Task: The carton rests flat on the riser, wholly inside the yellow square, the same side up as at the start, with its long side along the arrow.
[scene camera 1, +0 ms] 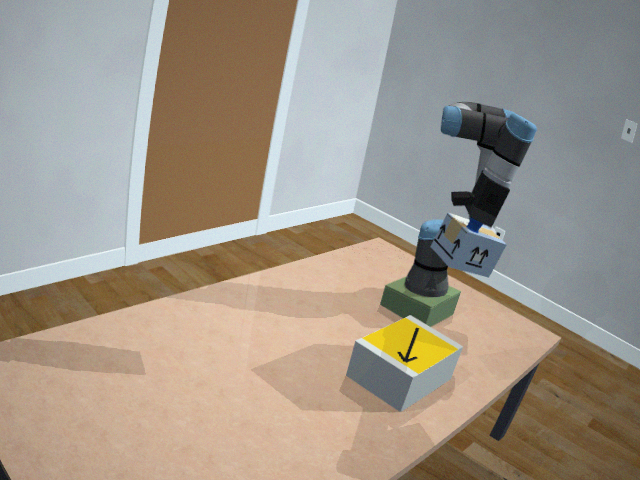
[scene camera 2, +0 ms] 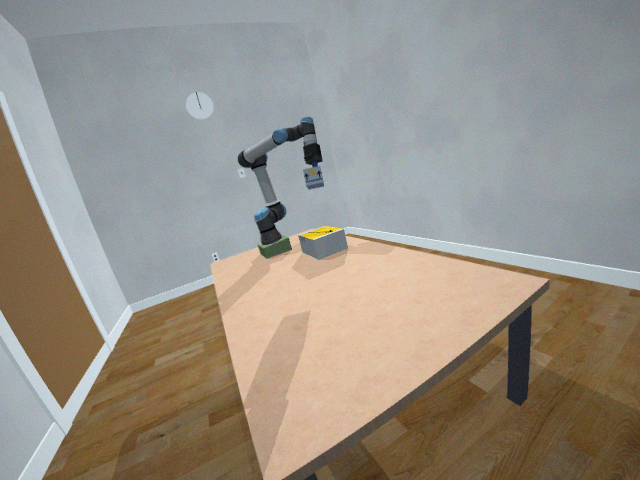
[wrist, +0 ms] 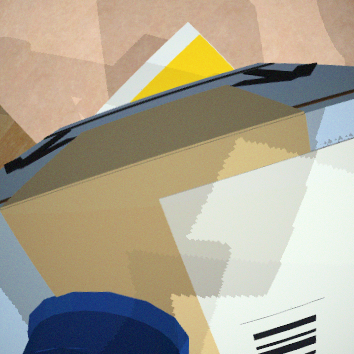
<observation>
My suction cup (wrist: 78, 314) carries a carton (scene camera 1: 460, 248), clear of everything else. On the table rests a grey riser (scene camera 2: 319, 243).
The carton is seen too in the wrist view (wrist: 217, 201).
</observation>
